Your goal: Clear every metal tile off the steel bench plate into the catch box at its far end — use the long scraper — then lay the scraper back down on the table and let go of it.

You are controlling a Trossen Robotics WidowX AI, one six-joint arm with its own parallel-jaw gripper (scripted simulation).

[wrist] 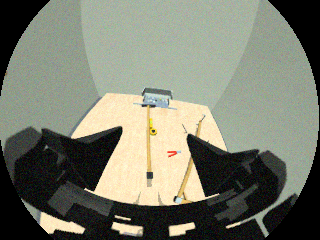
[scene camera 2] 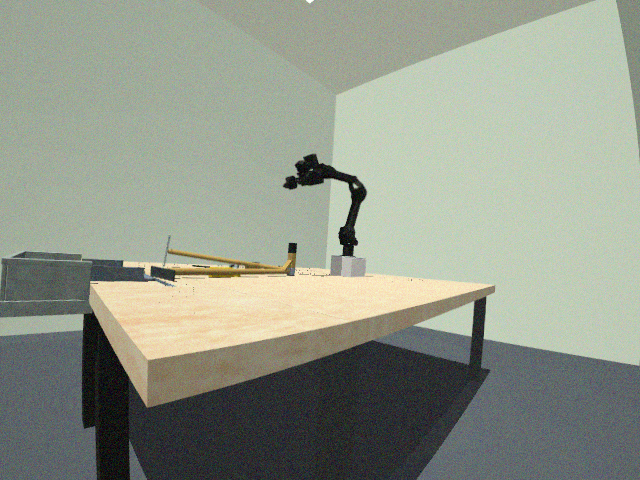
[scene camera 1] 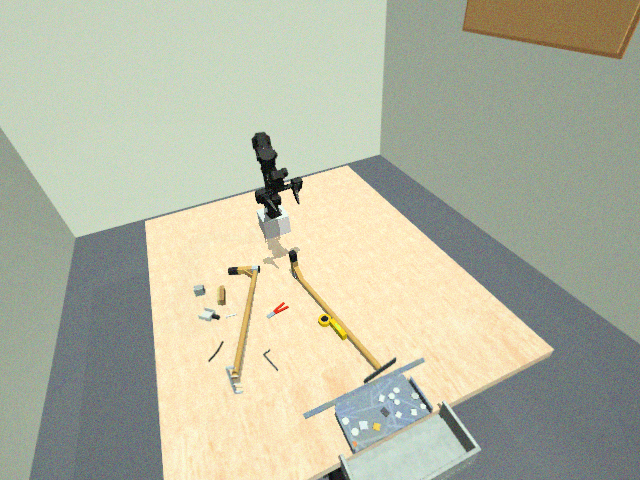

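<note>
Scene camera 1 shows the gripper point(scene camera 1: 288, 208), open and holding nothing, and with it a long scraper point(scene camera 1: 296, 273). In scene camera 2 the scraper point(scene camera 2: 169, 274) can be seen as well, while the wrist view has the gripper point(wrist: 155, 133).
</note>
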